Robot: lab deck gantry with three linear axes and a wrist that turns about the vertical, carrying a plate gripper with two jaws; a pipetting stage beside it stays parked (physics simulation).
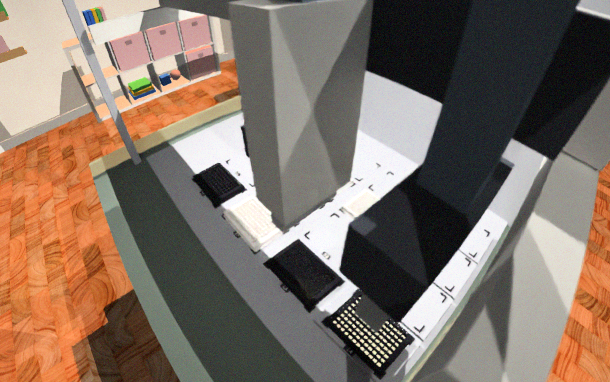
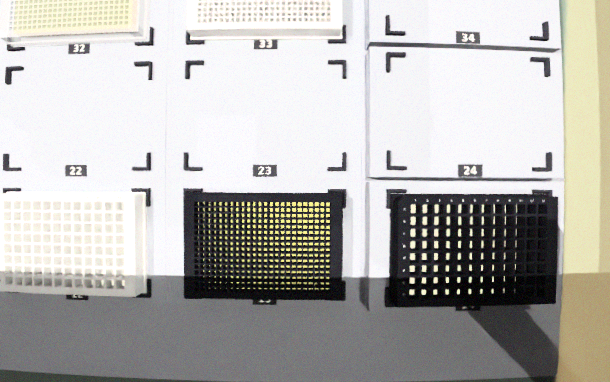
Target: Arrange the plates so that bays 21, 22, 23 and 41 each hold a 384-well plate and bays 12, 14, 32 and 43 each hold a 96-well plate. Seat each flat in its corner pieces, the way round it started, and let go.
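Places are measured from the robot's base along level axes (x back, y left, z down), in metres.
Where they show: robot's base at its link origin: (image 1: 193, 179).
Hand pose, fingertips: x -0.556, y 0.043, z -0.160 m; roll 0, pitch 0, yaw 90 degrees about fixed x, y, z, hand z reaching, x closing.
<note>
Things, the pixels of their top centre, and the offset from my fingertips. "*": a spot on its surface instead.
- black 96-well plate at its top centre: (image 2: 480, 251) (image 1: 369, 329) dx +0.000, dy +0.000, dz +0.131 m
- black 384-well plate at its top centre: (image 2: 261, 247) (image 1: 303, 270) dx +0.164, dy +0.000, dz +0.145 m
- white 96-well plate at its top centre: (image 2: 62, 244) (image 1: 253, 219) dx +0.328, dy +0.000, dz +0.145 m
- black plate at its top centre: (image 1: 217, 180) dx +0.492, dy +0.000, dz +0.145 m
- clear yellow 384-well plate at a spot on its surface: (image 2: 72, 17) * dx +0.323, dy +0.187, dz +0.146 m
- white 384-well plate at its top centre: (image 1: 375, 211) dx +0.164, dy +0.214, dz +0.145 m
- black edge at a spot on its surface: (image 1: 243, 141) * dx +0.607, dy +0.151, dz +0.160 m
- bay 24 at a spot on its surface: (image 2: 396, 161) * dx +0.059, dy +0.068, dz +0.145 m
- bay 34 at a spot on its surface: (image 2: 395, 26) * dx +0.059, dy +0.176, dz +0.145 m
My gripper (image 1: 395, 300) is above bay 14; its near jaw stands clear over the plate, the far jaw is hidden, and it looks open. A black 96-well plate (image 1: 350, 330) (image 2: 477, 250) lies in bay 14's corners. A black 384-well plate (image 1: 302, 274) (image 2: 265, 245) is in bay 13, a white 96-well plate (image 1: 252, 222) (image 2: 65, 240) in bay 12, a black plate (image 1: 219, 182) in bay 11. A clear yellow 384-well plate (image 2: 72, 17) is in bay 32, a white 384-well plate (image 1: 360, 202) (image 2: 265, 12) in bay 33. Bays 22 and 23 hold no plate.
The parked pipetting stage (image 1: 310, 100) hides much of the back left deck. A black edge (image 1: 245, 141) shows beside it. Corner pieces of bay 24 (image 2: 396, 161) and bay 34 (image 2: 395, 26) show on raised blocks. A rear wall (image 1: 400, 120) bounds the deck.
</note>
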